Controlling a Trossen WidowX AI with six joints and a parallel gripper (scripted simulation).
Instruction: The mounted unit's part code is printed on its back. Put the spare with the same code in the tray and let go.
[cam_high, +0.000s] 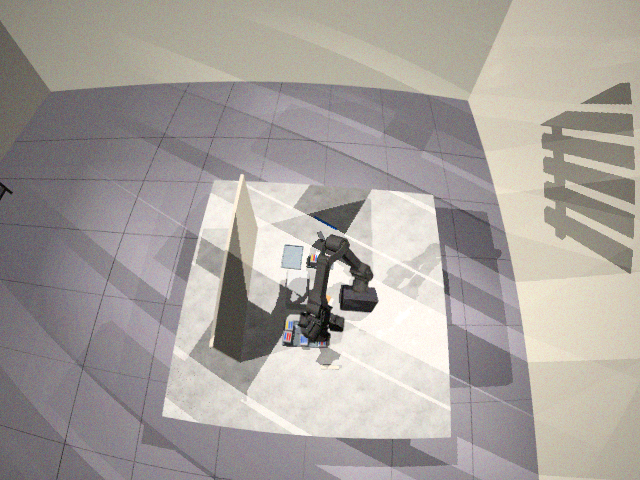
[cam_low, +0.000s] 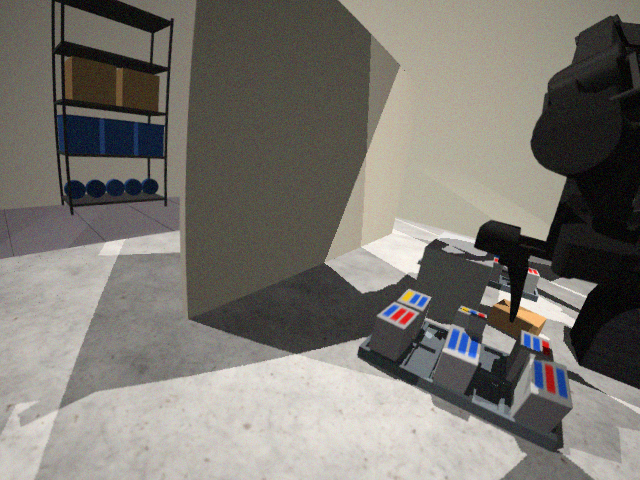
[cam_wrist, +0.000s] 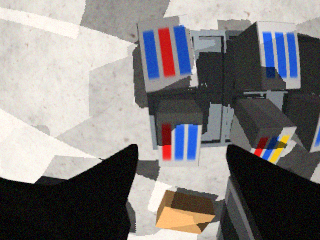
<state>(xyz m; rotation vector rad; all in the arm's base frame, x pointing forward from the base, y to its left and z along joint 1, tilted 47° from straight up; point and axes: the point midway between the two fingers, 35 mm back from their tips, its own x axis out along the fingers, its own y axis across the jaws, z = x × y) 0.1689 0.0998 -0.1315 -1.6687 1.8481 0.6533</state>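
My gripper tip is 150 mm short of the tray, 360 mm to the left of it and 70 mm above it. Round my gripper tip: grey mounted unit 110 mm ahead, 160 mm to the right, 20 mm below; then holder 10 mm ahead, 340 mm to the right, 60 mm below; then orange-brown box 140 mm to the right, 50 mm below.
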